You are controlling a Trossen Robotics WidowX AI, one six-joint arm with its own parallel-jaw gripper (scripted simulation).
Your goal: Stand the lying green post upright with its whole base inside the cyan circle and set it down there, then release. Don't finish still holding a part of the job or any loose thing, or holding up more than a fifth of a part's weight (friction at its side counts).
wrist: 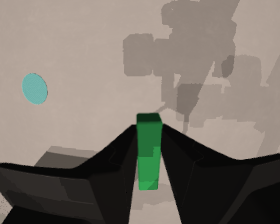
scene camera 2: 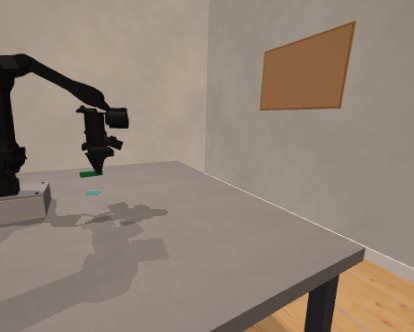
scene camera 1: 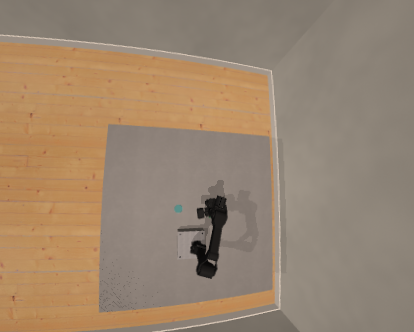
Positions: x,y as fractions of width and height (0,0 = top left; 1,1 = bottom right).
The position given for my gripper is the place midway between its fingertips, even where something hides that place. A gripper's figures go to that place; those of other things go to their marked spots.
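My gripper (wrist: 0.53,0.58) is 100 mm from the lens; a green post (wrist: 0.53,0.56), 80 mm from the lens.
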